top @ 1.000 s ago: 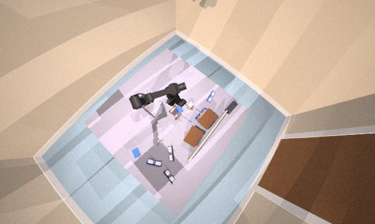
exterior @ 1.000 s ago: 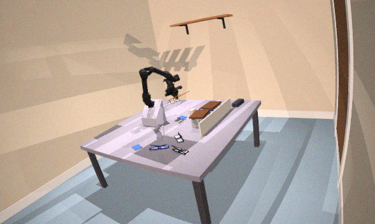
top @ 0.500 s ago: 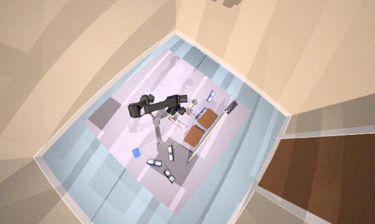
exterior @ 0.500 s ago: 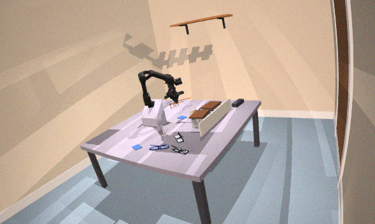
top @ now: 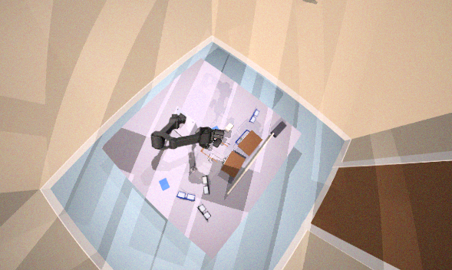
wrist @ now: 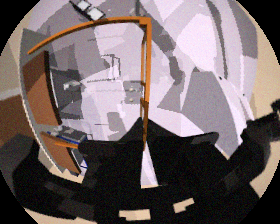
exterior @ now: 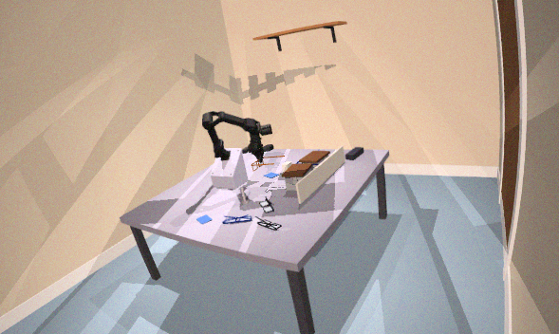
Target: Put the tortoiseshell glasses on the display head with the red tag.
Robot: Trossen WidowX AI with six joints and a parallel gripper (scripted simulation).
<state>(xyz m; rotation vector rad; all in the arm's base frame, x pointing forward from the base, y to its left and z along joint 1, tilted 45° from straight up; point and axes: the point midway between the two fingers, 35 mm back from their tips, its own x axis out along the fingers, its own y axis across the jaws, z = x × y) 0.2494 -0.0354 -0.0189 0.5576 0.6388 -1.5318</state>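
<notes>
The display head lies 22 cm ahead of my gripper tip, 4 cm to the right of it and 7 cm below it. Round my gripper tip: long beige board 36 cm ahead, 6 cm to the left, 8 cm below; small stand 2 cm ahead, 25 cm to the right, 11 cm below; white cube 6 cm ahead, 21 cm to the left, 11 cm below.
</notes>
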